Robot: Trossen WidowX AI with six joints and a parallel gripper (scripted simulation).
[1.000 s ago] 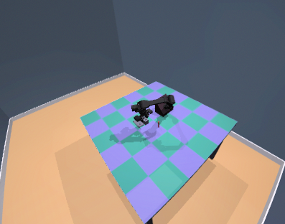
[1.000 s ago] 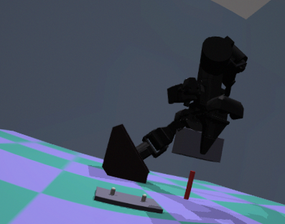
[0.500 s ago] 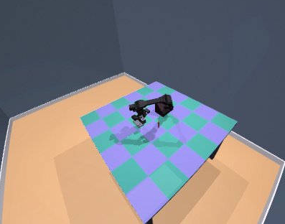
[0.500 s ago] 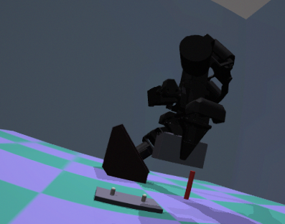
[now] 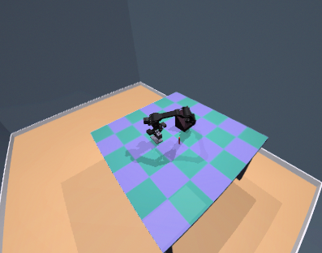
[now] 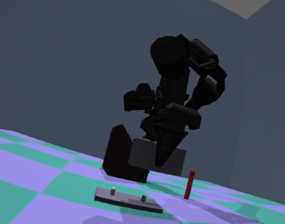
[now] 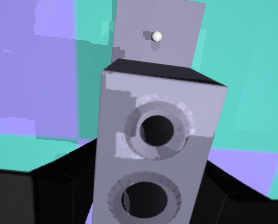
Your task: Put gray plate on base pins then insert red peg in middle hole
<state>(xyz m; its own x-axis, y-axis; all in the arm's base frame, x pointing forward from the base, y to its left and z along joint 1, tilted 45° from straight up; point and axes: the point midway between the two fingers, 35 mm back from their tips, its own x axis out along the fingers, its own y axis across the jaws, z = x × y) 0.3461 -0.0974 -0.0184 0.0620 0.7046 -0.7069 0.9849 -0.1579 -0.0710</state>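
Right now the base is 10 mm behind my gripper tip, 30 mm to the right of it and 70 mm below it. The rest, counted from my gripper tip: red peg (110 mm behind, 170 mm to the left, 40 mm below); gray plate (30 mm above).
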